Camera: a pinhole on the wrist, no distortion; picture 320 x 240 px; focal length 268.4 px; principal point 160.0 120.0 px. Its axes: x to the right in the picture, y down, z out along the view. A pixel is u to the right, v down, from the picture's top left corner.
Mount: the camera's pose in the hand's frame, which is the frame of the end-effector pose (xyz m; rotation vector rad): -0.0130 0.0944 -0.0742 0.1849 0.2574 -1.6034
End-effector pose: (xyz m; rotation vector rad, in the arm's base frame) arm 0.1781 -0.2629 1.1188 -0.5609 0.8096 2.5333
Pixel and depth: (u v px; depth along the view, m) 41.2 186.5 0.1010
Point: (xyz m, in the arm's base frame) 0.1005 -0.3177 1.1835
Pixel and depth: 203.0 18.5 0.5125
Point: 0.2966 0.0244 1.4624
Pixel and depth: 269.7 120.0 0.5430
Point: 0.2206 0.1737 1.2893
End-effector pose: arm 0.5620 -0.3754 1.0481 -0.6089 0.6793 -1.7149
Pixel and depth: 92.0 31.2 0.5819
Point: 1.0333 -0.2903 1.3549
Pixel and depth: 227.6 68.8 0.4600
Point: 0.7264 -0.3056 1.3819
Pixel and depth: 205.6 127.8 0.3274
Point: 0.6845 -0.4008 1.2410
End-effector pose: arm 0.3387 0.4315 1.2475 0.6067 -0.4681 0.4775
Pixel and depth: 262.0 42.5 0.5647
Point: 0.2389 -0.0678 1.3503
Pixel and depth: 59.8 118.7 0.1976
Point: 0.2392 0.4247 1.3915
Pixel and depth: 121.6 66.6 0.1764
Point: 0.2400 0.4058 1.3314
